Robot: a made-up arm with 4 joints. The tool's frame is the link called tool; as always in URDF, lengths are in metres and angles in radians.
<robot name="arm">
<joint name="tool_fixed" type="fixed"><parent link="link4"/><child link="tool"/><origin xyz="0.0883 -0.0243 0.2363" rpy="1.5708 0 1.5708"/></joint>
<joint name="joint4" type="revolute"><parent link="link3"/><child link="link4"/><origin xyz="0.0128 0.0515 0.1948" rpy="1.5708 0 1.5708"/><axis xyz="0 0 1"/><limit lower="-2.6" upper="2.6"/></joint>
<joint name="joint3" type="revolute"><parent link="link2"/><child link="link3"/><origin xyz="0.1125 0.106 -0.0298" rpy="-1.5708 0 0"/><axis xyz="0 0 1"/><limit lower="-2.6" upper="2.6"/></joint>
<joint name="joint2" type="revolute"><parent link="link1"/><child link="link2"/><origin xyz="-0.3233 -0.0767 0.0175" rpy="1.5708 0 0"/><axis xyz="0 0 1"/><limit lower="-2.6" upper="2.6"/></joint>
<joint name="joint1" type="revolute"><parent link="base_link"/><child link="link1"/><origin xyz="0 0 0.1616" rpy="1.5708 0 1.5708"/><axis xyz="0 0 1"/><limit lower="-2.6" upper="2.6"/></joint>
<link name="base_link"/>
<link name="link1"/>
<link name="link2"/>
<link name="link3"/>
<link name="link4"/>
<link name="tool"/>
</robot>
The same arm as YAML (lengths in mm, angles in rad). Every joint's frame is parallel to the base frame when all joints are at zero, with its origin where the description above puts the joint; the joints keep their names.
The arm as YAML. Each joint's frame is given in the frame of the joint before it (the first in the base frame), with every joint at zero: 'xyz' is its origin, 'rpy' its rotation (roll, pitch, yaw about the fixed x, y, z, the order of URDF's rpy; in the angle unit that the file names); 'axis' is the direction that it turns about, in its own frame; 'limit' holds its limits. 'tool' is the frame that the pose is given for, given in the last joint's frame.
units:
  length: mm
  angle: rad
joints:
  - name: joint1
    type: revolute
    origin:
      xyz: [0.0, 0.0, 161.6]
      rpy: [0.0, 0.0, 0.0]
    axis: [1.0, 0.0, 0.0]
    limit:
      lower: -2.6
      upper: 2.6
  - name: joint2
    type: revolute
    origin:
      xyz: [17.5, -323.3, -76.7]
      rpy: [0.0, 0.0, 0.0]
    axis: [0.0, 0.0, -1.0]
    limit:
      lower: -2.6
      upper: 2.6
  - name: joint3
    type: revolute
    origin:
      xyz: [106.0, 112.5, 29.8]
      rpy: [0.0, 0.0, 0.0]
    axis: [1.0, 0.0, 0.0]
    limit:
      lower: -2.6
      upper: 2.6
  - name: joint4
    type: revolute
    origin:
      xyz: [194.8, 12.8, 51.5]
      rpy: [0.0, 0.0, 0.0]
    axis: [0.0, 1.0, 0.0]
    limit:
      lower: -2.6
      upper: 2.6
tool:
  origin:
    xyz: [-24.3, 236.3, 88.3]
    rpy: [0.0, 0.0, 0.0]

